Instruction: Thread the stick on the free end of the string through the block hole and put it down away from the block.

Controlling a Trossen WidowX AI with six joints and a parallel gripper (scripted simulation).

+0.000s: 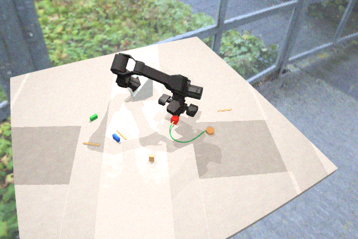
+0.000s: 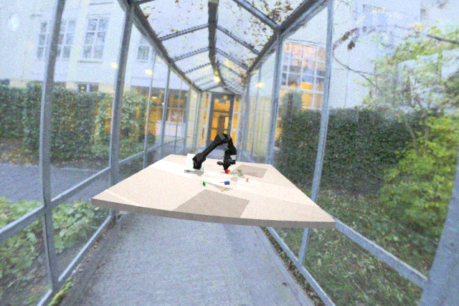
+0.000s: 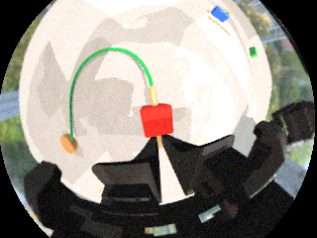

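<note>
My gripper tip is 20 mm to the left of the red block, 20 mm short of it and 10 mm below it. From my gripper tip the other things lie so: wooden block: 200 mm ahead, 190 mm to the right, 10 mm above; thin wooden stick: 30 mm to the right, 30 mm ahead, 10 mm above; round wooden button: 130 mm ahead, 120 mm to the left.
</note>
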